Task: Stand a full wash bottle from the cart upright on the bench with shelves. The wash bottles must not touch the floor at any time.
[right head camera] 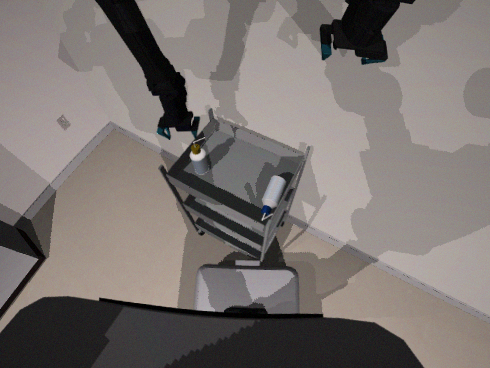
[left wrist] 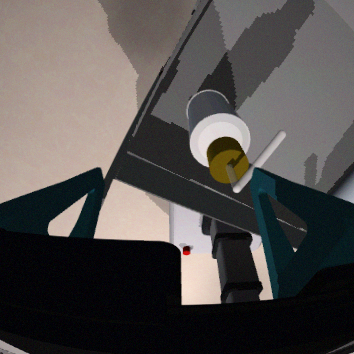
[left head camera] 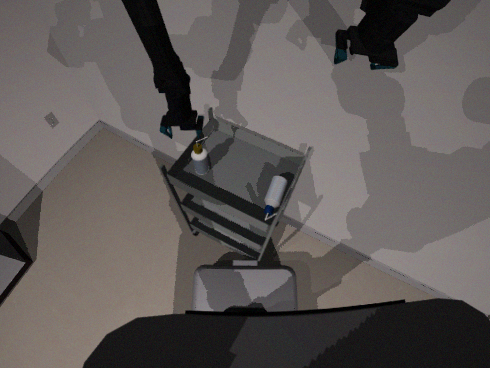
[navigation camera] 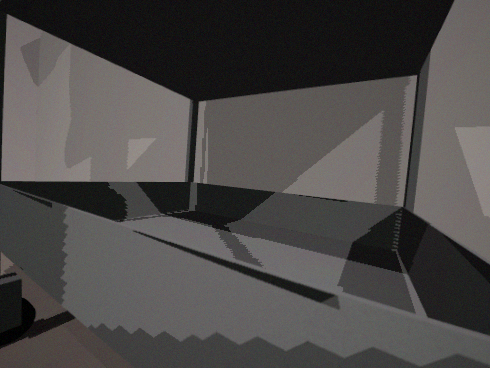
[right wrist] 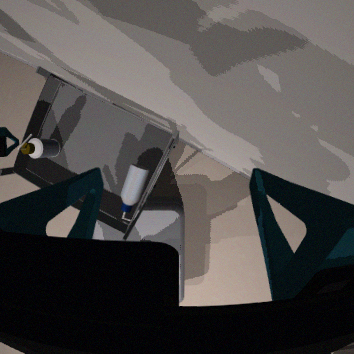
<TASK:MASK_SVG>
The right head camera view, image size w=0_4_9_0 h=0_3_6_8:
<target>left gripper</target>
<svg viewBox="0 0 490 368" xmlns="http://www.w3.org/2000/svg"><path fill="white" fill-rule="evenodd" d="M200 117L194 117L191 126L192 111L188 111L186 118L184 117L182 106L173 113L164 111L165 113L163 117L160 117L157 134L170 140L169 128L175 127L177 132L191 131L196 139Z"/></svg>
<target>right gripper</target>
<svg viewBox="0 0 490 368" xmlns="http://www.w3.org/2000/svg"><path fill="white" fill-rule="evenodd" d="M321 24L322 60L332 55L331 34L334 37L333 48L335 50L337 48L355 50L355 55L362 57L362 65L385 62L388 59L386 41L381 32L383 28L380 30L369 30L363 25L361 26L357 21L356 12L345 33L342 30L341 20L334 19L331 25Z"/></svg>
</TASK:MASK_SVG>
